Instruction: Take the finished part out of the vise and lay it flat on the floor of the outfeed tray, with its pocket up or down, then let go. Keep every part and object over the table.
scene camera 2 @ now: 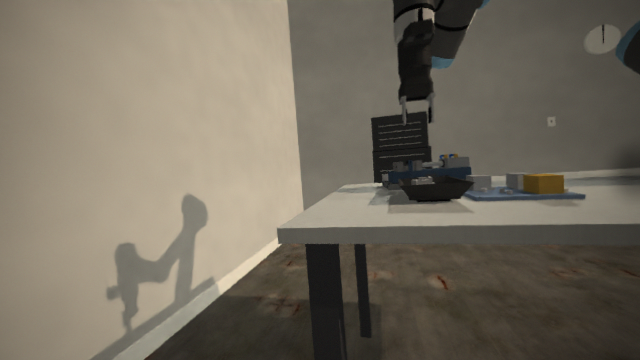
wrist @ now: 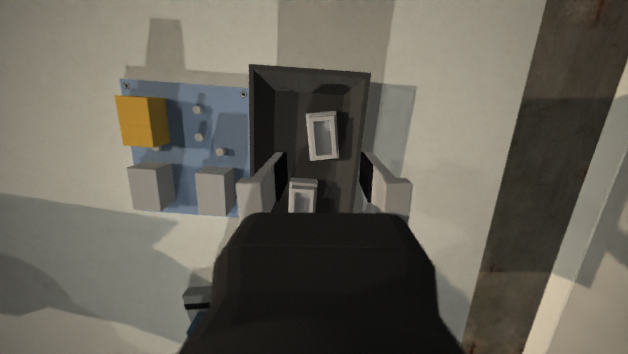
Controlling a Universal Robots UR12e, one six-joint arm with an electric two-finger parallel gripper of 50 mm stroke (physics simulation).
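Places are measured from the arm's base along level axes (x left, y back, z up), in metres.
Pixels of known places: gripper, fingertip midpoint: (scene camera 2: pixel 418 123) (wrist: pixel 323 167).
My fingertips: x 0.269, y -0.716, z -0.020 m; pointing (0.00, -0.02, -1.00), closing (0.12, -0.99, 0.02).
Ahead of a thing's pixels: the offset from my fingertips to its middle. "pt": to the spot under its first point.
The black outfeed tray {pt dy +0.023, dx +0.067, dz -0.155 m} (scene camera 2: pixel 435 191) (wrist: pixel 310 69) stands on the table. Two light grey parts lie flat in it with their pockets up: one part {dy -0.002, dx +0.000, dz -0.151 m} (wrist: pixel 322 136) farther up the wrist view, and another part {dy +0.016, dx -0.095, dz -0.151 m} (wrist: pixel 302 199) lower down, partly hidden by the gripper body. The parts are apart. My gripper (scene camera 2: pixel 417 122) (wrist: pixel 323 167) is open and empty, high above the tray, with neither part between its fingers. The vise {pt dy +0.028, dx -0.114, dz -0.134 m} (scene camera 2: pixel 430 174) with its blue base stands behind the tray; in the wrist view it is mostly hidden by the gripper body. Its jaw contents cannot be made out.
A blue plate {dy +0.182, dx -0.049, dz -0.177 m} (scene camera 2: pixel 525 196) (wrist: pixel 182 90) with pegs lies beside the tray. It bears an orange block {dy +0.230, dx -0.006, dz -0.155 m} (scene camera 2: pixel 543 184) (wrist: pixel 142 121) and two grey blocks, one {dy +0.139, dx -0.092, dz -0.155 m} (wrist: pixel 215 191) nearer the tray. A dark cabinet (scene camera 2: pixel 400 132) stands behind the table. The table edge (scene camera 2: pixel 450 234) faces the scene camera.
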